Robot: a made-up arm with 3 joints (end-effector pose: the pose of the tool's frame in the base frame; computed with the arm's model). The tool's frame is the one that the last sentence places. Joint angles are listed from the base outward.
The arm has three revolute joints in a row. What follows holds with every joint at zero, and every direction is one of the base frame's. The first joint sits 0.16 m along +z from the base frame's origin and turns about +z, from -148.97 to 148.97 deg. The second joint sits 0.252 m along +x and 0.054 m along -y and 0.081 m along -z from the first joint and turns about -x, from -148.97 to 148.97 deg. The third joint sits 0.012 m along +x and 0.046 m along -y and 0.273 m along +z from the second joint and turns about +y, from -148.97 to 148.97 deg. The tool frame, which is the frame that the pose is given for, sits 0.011 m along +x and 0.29 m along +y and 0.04 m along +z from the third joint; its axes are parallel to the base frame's.
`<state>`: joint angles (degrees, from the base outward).
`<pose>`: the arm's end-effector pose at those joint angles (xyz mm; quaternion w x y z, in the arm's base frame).
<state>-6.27 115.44 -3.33</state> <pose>284.6 93.8 -276.0 0.5344 -0.8447 0.0307 -0.0047</pose>
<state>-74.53 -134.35 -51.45</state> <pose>-363.8 -349.3 39.2 0.0359 0.5589 -0.6368 -0.5300</pose>
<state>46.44 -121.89 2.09</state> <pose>515.4 -108.6 121.0 0.4400 0.7997 0.3527 0.2061</pose>
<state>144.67 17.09 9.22</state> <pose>-385.9 -58.1 304.3 0.3105 -0.1207 -0.1170 0.9356</pose>
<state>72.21 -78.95 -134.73</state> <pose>312.6 139.0 366.9 0.5858 0.6175 -0.4314 -0.2990</pose>
